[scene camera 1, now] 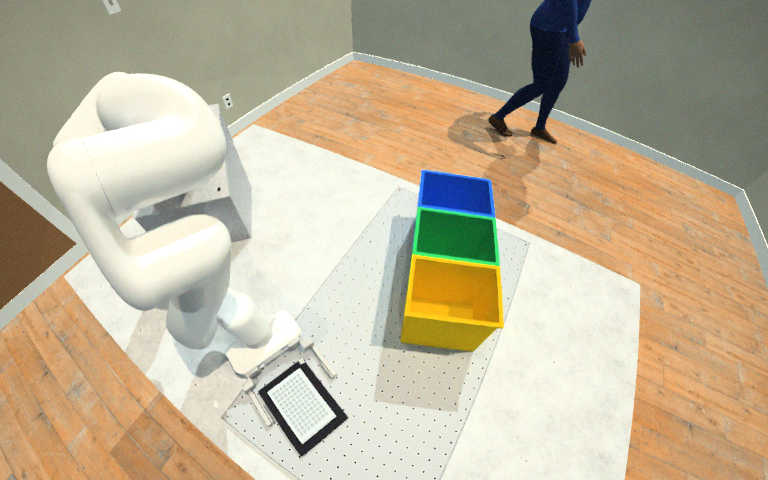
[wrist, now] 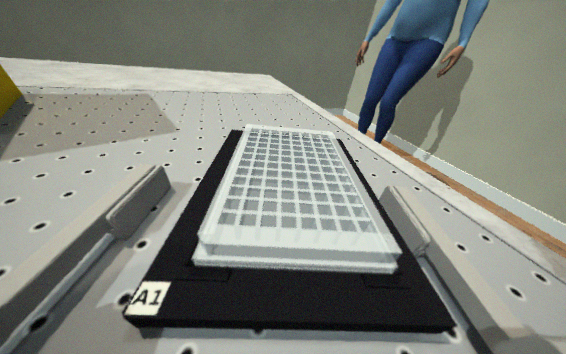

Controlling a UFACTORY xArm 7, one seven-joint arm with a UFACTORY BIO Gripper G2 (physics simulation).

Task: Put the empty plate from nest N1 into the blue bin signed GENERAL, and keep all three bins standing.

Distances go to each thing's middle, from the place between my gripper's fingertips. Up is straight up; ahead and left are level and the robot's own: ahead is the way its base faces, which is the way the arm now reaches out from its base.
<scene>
I see the black nest (scene camera 1: 328, 428) 10 mm to the right of my hand. Round my hand: yellow bin (scene camera 1: 451, 304) 140 mm ahead, 320 mm to the left, 80 mm above; green bin (scene camera 1: 443, 234) 90 mm ahead, 440 mm to the left, 80 mm above; clear plate (scene camera 1: 300, 404) 10 mm to the right, 10 mm above.
</scene>
